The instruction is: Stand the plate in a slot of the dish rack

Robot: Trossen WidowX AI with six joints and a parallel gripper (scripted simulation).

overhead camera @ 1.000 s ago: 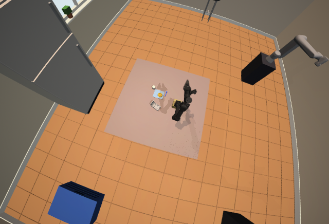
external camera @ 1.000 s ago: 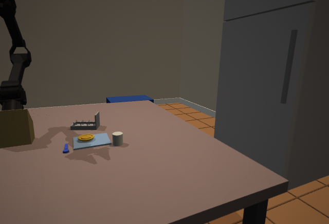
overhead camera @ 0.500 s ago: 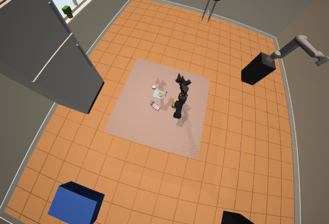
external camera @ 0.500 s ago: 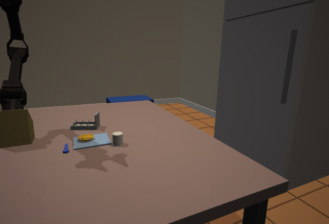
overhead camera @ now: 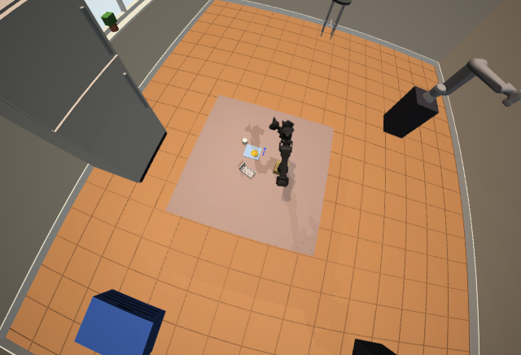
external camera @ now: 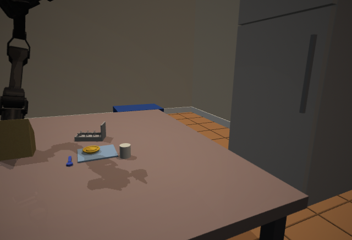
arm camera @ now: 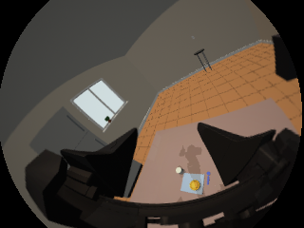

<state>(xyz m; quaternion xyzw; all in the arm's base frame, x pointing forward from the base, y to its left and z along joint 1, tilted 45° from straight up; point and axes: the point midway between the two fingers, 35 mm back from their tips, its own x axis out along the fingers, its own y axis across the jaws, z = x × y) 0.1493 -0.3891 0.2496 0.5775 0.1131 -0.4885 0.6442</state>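
Right now my gripper tip is 120 mm short of the yellow plate, 50 mm to the right of it and 560 mm above it. The rest, counted from my gripper tip: light blue mat: 140 mm ahead, 40 mm to the left, 570 mm below; beige cup: 250 mm ahead, 40 mm to the right, 550 mm below; blue spoon: 40 mm ahead, 10 mm to the right, 570 mm below.
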